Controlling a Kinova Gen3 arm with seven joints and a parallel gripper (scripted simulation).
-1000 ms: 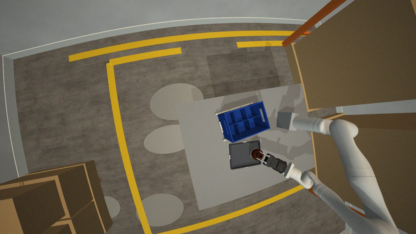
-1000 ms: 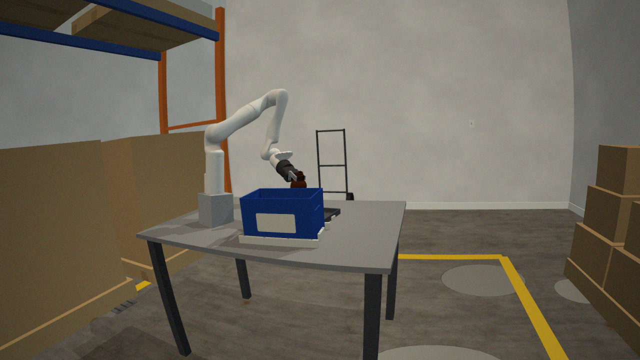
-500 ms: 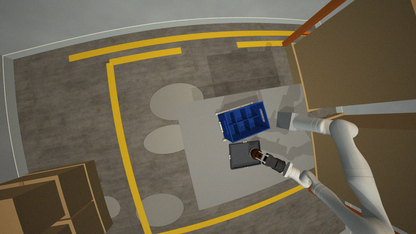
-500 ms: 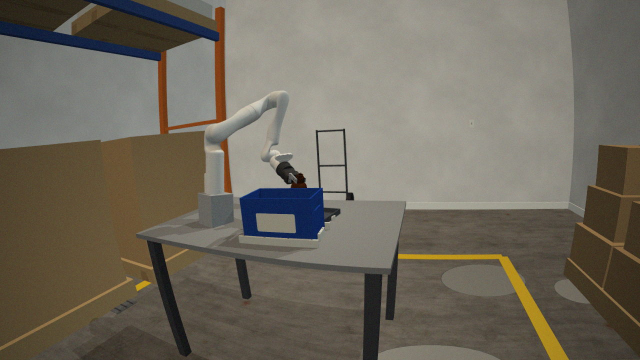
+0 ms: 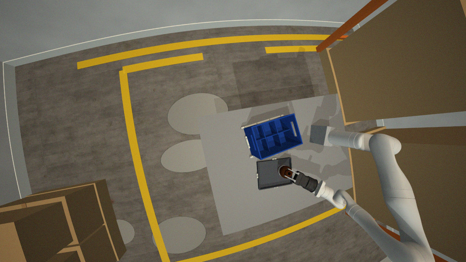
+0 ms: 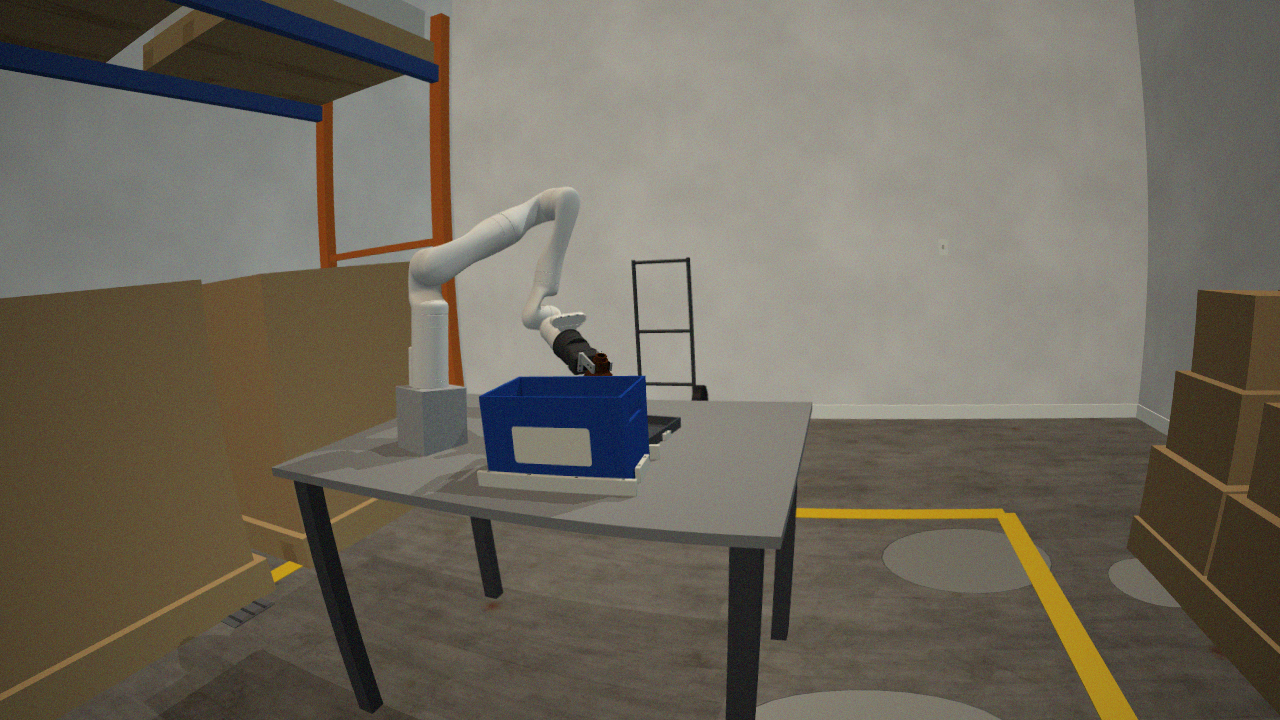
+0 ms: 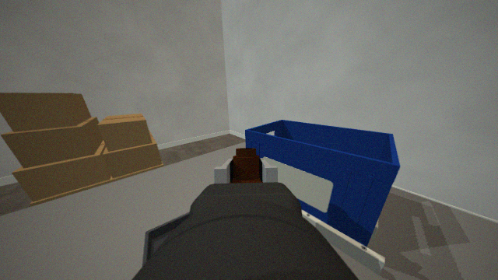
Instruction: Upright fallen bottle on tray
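My gripper is now 1 cm past the brown bottle, 1 cm to the right of it and 5 cm above it. Round my hand: dark grey tray 1 cm ahead, 5 cm to the left, 16 cm below; blue crate 5 cm ahead, 22 cm to the right, 9 cm below.
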